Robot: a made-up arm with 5 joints. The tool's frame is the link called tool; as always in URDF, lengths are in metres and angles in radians. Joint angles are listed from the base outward. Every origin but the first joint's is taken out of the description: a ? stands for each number. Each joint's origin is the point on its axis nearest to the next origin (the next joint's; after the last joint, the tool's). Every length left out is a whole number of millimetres.
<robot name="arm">
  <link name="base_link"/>
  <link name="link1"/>
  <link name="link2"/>
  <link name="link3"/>
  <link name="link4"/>
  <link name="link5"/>
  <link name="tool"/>
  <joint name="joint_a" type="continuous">
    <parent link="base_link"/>
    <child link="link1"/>
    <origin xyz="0 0 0.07"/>
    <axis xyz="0 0 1"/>
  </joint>
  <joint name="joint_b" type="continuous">
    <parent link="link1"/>
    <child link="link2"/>
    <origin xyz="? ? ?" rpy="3.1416 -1.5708 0"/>
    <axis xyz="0 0 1"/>
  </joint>
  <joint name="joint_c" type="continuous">
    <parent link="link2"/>
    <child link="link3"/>
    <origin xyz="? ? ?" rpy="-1.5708 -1.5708 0"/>
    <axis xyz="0 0 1"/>
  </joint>
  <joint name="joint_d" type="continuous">
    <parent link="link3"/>
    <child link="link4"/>
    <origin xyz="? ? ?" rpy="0 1.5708 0"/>
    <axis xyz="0 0 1"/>
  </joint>
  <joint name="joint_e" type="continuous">
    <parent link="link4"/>
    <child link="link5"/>
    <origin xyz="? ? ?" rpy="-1.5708 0 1.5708"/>
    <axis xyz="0 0 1"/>
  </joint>
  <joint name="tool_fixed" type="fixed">
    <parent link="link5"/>
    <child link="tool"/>
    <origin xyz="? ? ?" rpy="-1.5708 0 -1.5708"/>
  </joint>
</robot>
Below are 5 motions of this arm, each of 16 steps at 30 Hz.
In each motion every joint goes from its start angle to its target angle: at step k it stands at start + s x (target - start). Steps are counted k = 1, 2, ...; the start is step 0. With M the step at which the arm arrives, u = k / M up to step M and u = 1 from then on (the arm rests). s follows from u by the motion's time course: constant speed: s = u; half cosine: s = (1 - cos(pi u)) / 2; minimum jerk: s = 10 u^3 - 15 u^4 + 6 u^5.
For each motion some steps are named. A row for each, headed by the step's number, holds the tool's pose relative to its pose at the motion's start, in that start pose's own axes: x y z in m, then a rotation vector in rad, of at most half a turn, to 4 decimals.
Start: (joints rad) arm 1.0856 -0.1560 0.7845 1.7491 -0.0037
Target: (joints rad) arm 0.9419 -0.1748 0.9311 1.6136 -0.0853
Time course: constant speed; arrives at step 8
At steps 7, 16:
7: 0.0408 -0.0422 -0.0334 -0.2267 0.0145 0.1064
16: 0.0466 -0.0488 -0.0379 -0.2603 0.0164 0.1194

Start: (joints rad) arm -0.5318 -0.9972 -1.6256 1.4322 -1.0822
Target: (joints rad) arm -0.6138 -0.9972 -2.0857 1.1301 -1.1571
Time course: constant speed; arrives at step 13
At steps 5, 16:
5: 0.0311 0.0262 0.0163 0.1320 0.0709 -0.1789
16: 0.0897 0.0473 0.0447 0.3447 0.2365 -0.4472

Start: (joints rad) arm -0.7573 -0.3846 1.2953 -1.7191 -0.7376
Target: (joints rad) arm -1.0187 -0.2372 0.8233 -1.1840 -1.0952
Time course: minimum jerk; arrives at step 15
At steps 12, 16:
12: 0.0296 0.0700 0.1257 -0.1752 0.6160 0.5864
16: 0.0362 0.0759 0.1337 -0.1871 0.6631 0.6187

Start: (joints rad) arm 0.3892 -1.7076 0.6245 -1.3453 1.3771
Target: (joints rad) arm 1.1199 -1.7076 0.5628 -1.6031 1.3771
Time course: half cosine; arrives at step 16
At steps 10, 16:
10: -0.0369 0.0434 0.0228 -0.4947 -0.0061 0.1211
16: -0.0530 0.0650 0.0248 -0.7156 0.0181 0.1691

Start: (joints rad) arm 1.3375 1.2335 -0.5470 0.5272 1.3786
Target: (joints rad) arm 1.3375 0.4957 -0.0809 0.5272 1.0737
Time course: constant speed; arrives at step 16
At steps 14, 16:
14: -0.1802 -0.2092 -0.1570 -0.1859 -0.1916 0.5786
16: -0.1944 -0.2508 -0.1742 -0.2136 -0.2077 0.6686

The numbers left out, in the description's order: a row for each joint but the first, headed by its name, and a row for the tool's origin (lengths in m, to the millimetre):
joint_b: -0.146 0.323 0
joint_c: -0.042 -0.38 0
joint_d: -0.002 -0.05 0
joint_e: 0.162 0.098 0
tool: 0.061 0.071 0

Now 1 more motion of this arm.
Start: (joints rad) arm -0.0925 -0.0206 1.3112 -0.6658 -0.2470
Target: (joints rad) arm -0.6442 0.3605 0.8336 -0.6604 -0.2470
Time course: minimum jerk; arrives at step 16
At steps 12, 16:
12: 0.3898 0.2009 -0.2239 -0.2231 0.5916 -0.2658
16: 0.4354 0.2075 -0.2573 -0.2316 0.6522 -0.3061

